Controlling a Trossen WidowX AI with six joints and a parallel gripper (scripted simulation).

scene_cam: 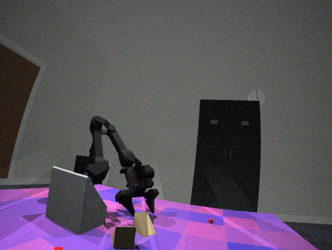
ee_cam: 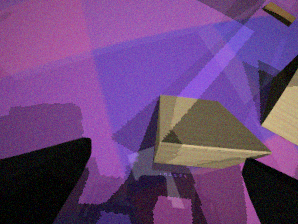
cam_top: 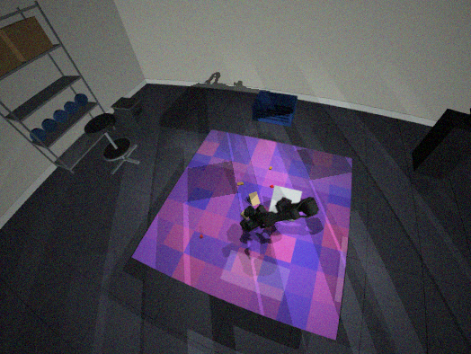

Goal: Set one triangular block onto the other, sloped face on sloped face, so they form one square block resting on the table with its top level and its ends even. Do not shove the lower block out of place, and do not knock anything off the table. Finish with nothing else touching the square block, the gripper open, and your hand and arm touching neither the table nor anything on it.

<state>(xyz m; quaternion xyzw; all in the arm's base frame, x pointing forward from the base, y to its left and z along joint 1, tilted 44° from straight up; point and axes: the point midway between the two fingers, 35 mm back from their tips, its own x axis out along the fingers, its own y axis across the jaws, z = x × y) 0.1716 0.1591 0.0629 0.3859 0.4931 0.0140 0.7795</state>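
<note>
Now: the triangular block 10 mm ahead of my gripper tip, 30 mm to the right of it and 30 mm below it. The rest, counted from my gripper tip: flat tan piece: 170 mm ahead, 240 mm to the right, 50 mm below.
</note>
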